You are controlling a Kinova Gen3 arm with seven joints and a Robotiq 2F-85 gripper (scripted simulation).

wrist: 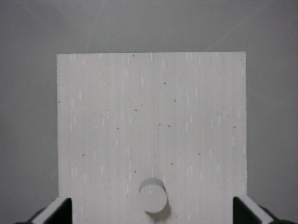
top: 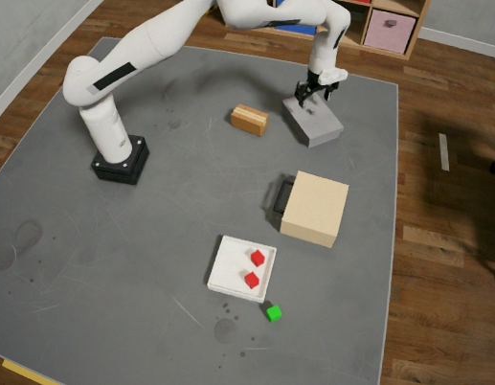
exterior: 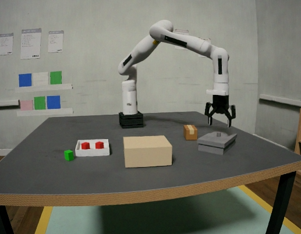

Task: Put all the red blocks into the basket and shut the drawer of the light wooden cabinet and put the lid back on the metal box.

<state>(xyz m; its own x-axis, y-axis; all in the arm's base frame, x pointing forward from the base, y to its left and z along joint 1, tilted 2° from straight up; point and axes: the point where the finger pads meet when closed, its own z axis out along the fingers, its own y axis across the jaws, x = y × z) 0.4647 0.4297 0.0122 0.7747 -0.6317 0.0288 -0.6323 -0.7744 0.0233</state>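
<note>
Now: the lid 60 mm below my hand. Also, from my hand: blue block: 200 mm behind, 100 mm to the right, 90 mm below; cardboard box: 180 mm behind, 100 mm to the right, 70 mm below; metal box: 80 mm below.
</note>
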